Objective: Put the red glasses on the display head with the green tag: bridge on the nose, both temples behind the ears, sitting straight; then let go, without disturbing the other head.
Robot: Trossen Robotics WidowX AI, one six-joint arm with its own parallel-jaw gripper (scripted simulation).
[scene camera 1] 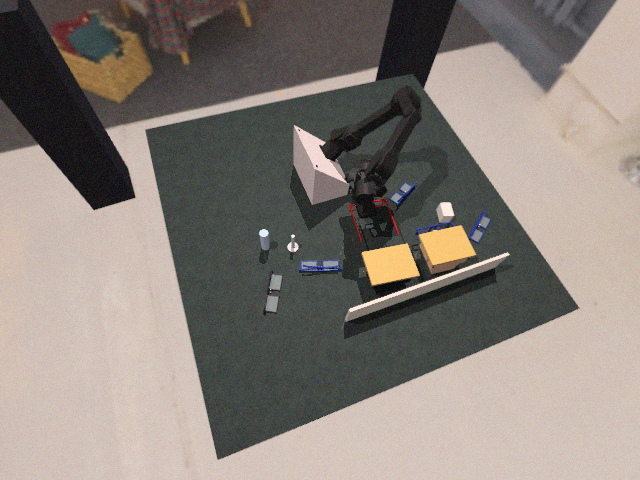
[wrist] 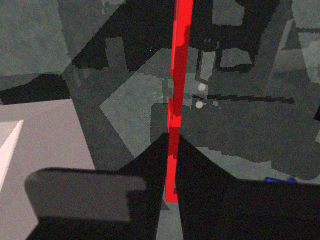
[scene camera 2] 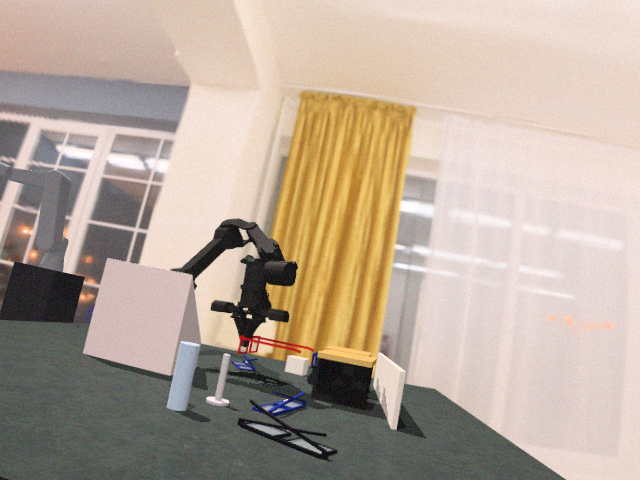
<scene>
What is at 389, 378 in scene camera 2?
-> A long white board.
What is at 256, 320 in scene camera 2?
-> The gripper.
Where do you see a long white board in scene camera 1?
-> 389, 300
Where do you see a display head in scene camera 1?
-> At 388, 268
</scene>
